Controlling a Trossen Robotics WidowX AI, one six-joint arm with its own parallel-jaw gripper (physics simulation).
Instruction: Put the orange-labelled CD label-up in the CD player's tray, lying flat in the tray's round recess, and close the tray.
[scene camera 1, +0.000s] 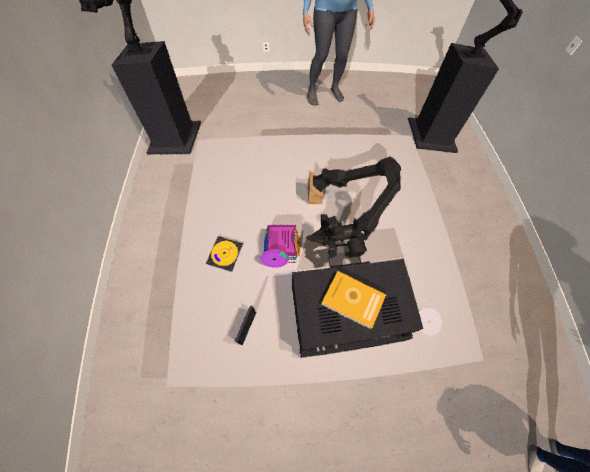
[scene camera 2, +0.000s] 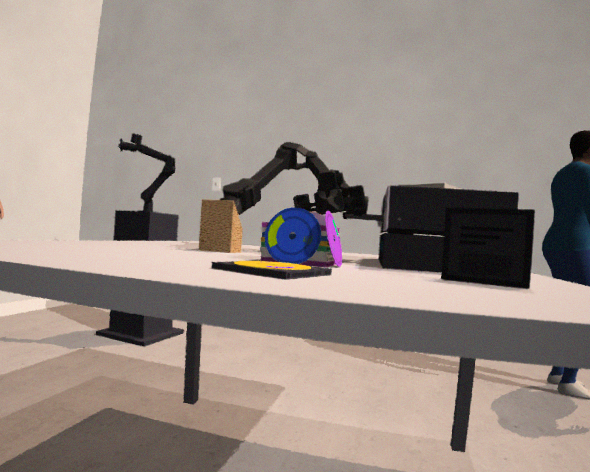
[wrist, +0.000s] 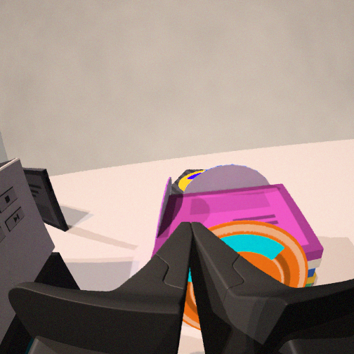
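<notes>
The orange-labelled CD leans upright against the side of the case stack, with its orange and cyan label facing the arm. The gripper is shut and empty. Its touching fingertips stand beside the stack, in front of the CD in the wrist view, and hide part of it. Whether they touch the CD cannot be told. The black CD player has its tray sticking out. The recess is hard to make out.
A purple disc and a blue disc lean on the stack. A yellow disc lies on a black case. Another black case stands upright. An orange case lies on the player. A wooden block stands by the arm.
</notes>
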